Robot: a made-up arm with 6 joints. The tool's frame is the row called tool.
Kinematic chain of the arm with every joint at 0, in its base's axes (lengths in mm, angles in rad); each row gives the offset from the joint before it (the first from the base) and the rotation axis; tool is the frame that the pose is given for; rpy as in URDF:
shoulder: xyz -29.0 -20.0 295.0 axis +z
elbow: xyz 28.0 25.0 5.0 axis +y
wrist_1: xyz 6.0 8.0 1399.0 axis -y
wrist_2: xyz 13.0 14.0 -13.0 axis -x
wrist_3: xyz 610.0 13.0 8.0 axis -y
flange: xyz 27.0 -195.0 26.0 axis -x
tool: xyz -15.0 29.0 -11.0 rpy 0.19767 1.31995 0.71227
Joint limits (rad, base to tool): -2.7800..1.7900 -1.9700..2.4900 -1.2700..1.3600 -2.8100..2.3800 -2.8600..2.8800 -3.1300..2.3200
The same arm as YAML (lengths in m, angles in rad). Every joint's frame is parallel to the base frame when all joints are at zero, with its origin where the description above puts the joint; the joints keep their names.
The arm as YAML. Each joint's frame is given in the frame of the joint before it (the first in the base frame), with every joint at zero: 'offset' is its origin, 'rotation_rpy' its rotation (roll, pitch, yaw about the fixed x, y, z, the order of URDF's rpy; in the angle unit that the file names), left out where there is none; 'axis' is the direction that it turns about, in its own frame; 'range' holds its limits. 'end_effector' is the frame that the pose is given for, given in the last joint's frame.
length_unit: m
angle_unit: rad
chain:
  - id: shoulder
    offset: [-0.029, -0.02, 0.295]
    axis: [0.0, 0.0, 1.0]
    range: [-2.78, 1.79]
  - id: elbow
    offset: [0.028, 0.025, 0.005]
    axis: [0.0, 1.0, 0.0]
    range: [-1.97, 2.49]
  - id: wrist_1
    offset: [0.006, 0.008, 1.399]
    axis: [0.0, -1.0, 0.0]
    range: [-1.27, 1.36]
  - id: wrist_2
    offset: [0.013, 0.014, -0.013]
    axis: [-1.0, 0.0, 0.0]
    range: [-2.81, 2.38]
  - id: wrist_3
    offset: [0.61, 0.013, 0.008]
    axis: [0.0, -1.0, 0.0]
    range: [-2.86, 2.88]
  - id: flange
    offset: [0.027, -0.195, 0.026]
    axis: [-1.0, 0.0, 0.0]
    range: [-3.13, 2.32]
end_effector:
  offset: [-0.015, 0.029, -0.011]
  rotation_rpy: [0.1977, 1.3199, 0.7123]

